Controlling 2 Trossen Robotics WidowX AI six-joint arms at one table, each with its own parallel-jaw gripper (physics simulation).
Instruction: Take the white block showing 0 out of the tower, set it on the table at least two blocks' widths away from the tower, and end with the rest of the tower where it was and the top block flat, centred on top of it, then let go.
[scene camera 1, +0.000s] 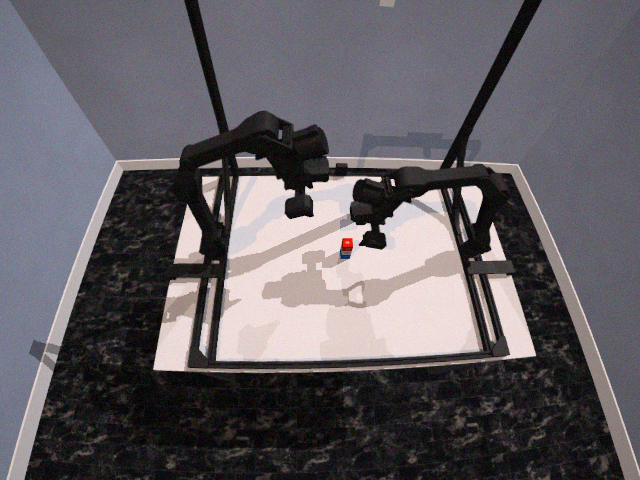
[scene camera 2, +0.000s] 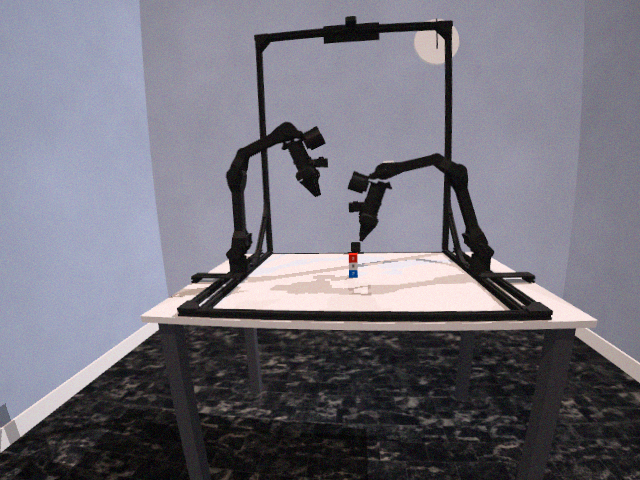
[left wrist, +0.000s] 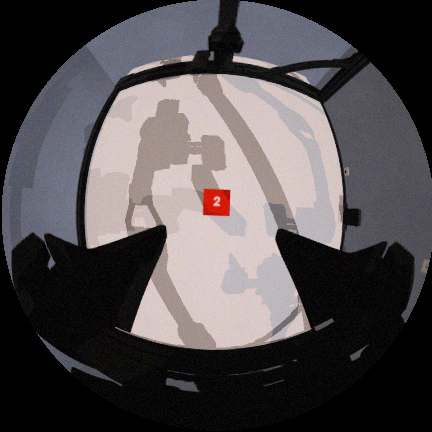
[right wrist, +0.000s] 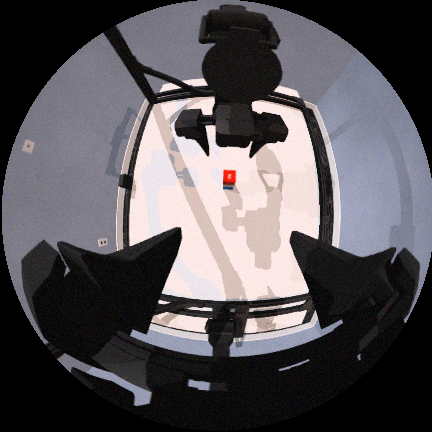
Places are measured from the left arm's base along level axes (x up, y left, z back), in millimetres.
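Pixels of known places: left gripper, fingertip midpoint: (scene camera 1: 358, 232) (scene camera 2: 360, 238) (left wrist: 222, 232) (right wrist: 228, 155); right gripper, fingertip midpoint: (scene camera 1: 311, 201) (scene camera 2: 318, 196) (right wrist: 237, 234); left arm's base, link origin: (scene camera 1: 470, 250) (scene camera 2: 480, 270); right arm's base, link origin: (scene camera 1: 215, 251) (scene camera 2: 238, 271) (left wrist: 222, 64) (right wrist: 220, 311).
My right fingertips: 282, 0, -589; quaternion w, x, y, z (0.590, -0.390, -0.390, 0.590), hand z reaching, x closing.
Observation:
Ahead of a thing's pixels: the offset from my right fingertips to its top centre, as dx, dy, dz. "*": to the spot under its first point.
The tower stands upright on the table: a red block marked 2 @(-215, +3, +122) (scene camera 1: 347, 242) (scene camera 2: 353, 257) (left wrist: 216, 202) (right wrist: 229, 176) on top, the white block @(-244, +3, +122) (scene camera 1: 345, 252) (scene camera 2: 353, 266) in the middle, a blue block @(-273, +3, +122) (scene camera 1: 344, 256) (scene camera 2: 353, 273) (right wrist: 228, 188) at the bottom. In the left wrist view the red top hides the lower two. My left gripper (scene camera 1: 373, 240) (scene camera 2: 361, 238) (left wrist: 222, 232) (right wrist: 228, 155) is open and empty, pointing down, above and a little to the picture's right of the tower. My right gripper (scene camera 1: 299, 209) (scene camera 2: 318, 194) (right wrist: 237, 234) is open and empty, higher up and to the picture's left.
A black frame (scene camera 2: 330, 314) borders the white table (scene camera 2: 568, 321), with an overhead bar (scene camera 2: 403, 27) high above. A small black box @(* -249, -360, +129) (scene camera 1: 341, 167) (scene camera 2: 355, 246) (left wrist: 352, 216) (right wrist: 125, 181) sits at the table's back edge. Arm shadows cross the table around the tower.

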